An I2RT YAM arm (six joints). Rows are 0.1 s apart.
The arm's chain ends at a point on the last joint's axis. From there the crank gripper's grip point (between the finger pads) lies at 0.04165 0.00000 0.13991 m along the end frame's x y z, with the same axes.
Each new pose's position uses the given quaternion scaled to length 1; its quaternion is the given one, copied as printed.
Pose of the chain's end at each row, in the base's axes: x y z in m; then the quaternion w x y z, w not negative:
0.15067, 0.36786, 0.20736, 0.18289, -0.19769, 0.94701, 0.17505
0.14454, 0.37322, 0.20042, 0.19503, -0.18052, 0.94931, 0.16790
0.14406, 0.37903, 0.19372, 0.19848, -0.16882, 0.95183, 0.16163
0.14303, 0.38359, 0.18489, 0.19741, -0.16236, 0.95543, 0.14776
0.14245, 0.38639, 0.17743, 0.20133, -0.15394, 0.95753, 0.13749
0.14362, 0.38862, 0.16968, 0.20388, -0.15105, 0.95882, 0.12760
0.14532, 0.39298, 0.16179, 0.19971, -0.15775, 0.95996, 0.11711
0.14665, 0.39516, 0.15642, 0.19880, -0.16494, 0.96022, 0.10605
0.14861, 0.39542, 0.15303, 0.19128, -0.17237, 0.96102, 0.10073
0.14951, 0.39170, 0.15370, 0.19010, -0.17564, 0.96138, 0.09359
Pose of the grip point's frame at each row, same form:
0.15384, 0.41144, 0.06807, 0.18289, -0.19769, 0.94701, 0.17505
0.15210, 0.41612, 0.06109, 0.19503, -0.18052, 0.94931, 0.16790
0.15329, 0.42074, 0.05413, 0.19848, -0.16882, 0.95183, 0.16163
0.15289, 0.42157, 0.04428, 0.19741, -0.16236, 0.95543, 0.14776
0.15417, 0.42193, 0.03633, 0.20133, -0.15394, 0.95753, 0.13749
0.15664, 0.42157, 0.02807, 0.20388, -0.15105, 0.95882, 0.12760
0.15754, 0.42259, 0.01937, 0.19971, -0.15775, 0.95996, 0.11711
0.15908, 0.42139, 0.01336, 0.19880, -0.16494, 0.96022, 0.10605
0.15906, 0.41954, 0.00944, 0.19128, -0.17237, 0.96102, 0.10073
0.15998, 0.41364, 0.00976, 0.19010, -0.17564, 0.96138, 0.09359

